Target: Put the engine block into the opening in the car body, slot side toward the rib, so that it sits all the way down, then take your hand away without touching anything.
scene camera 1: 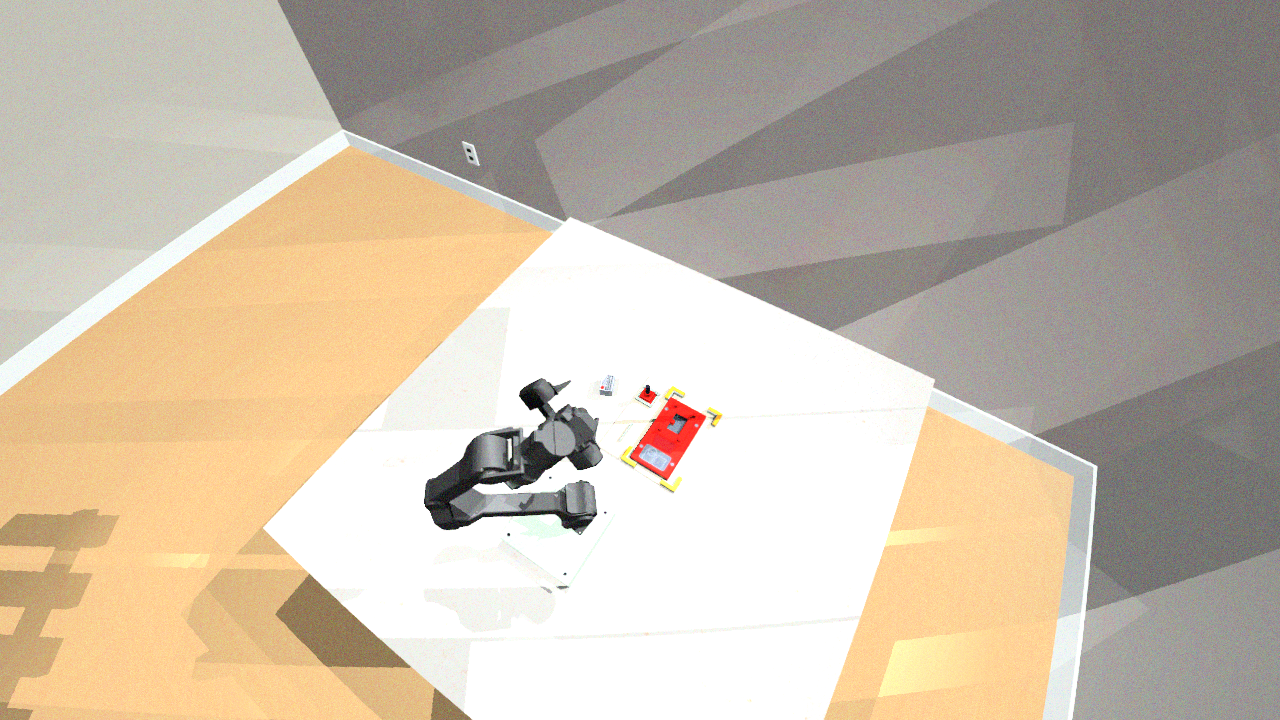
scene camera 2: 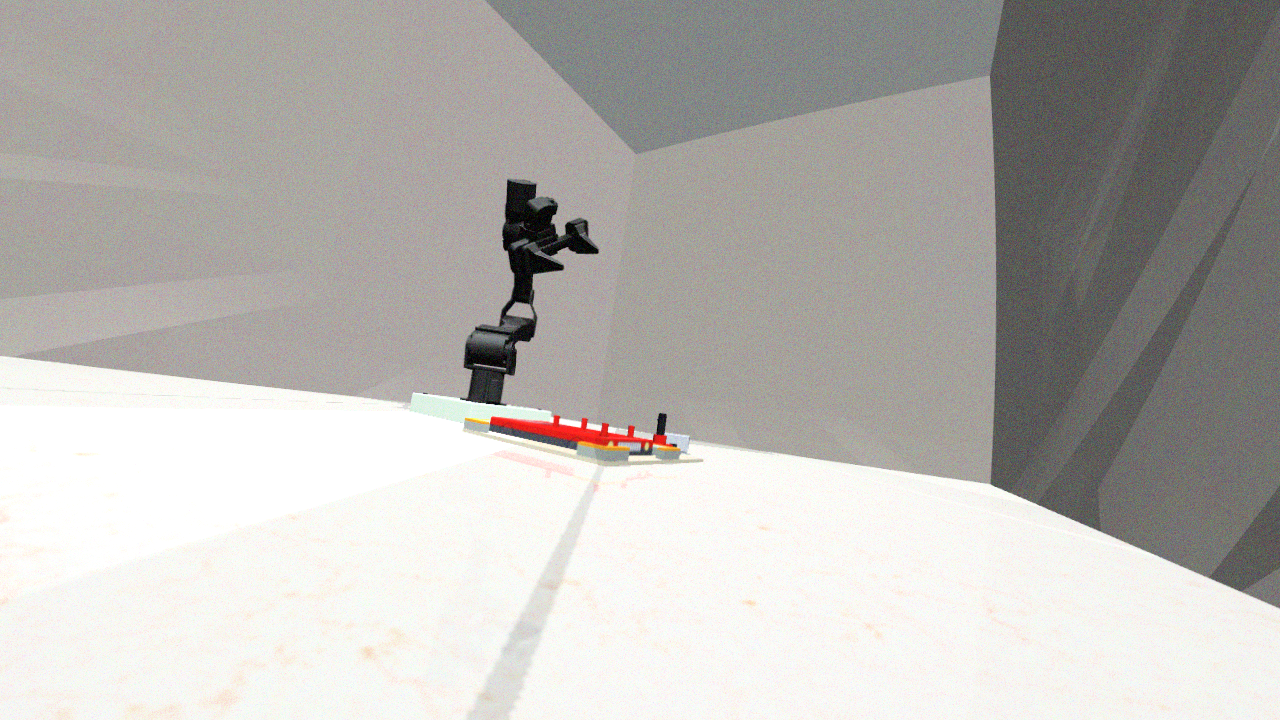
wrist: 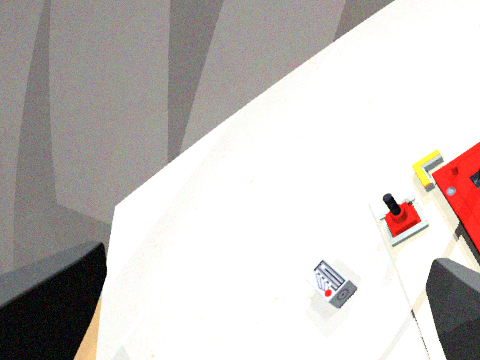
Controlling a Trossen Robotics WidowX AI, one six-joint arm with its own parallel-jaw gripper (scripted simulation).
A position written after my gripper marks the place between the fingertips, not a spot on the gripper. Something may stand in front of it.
My gripper (scene camera 2: 581, 259) is open, holding nothing. Also in view: a red car body (scene camera 1: 667, 440) and an engine block (wrist: 336, 289).
The red car body also shows in scene camera 2 (scene camera 2: 554, 433). My gripper also shows in scene camera 1 (scene camera 1: 583, 399) and in the wrist view (wrist: 270, 270).
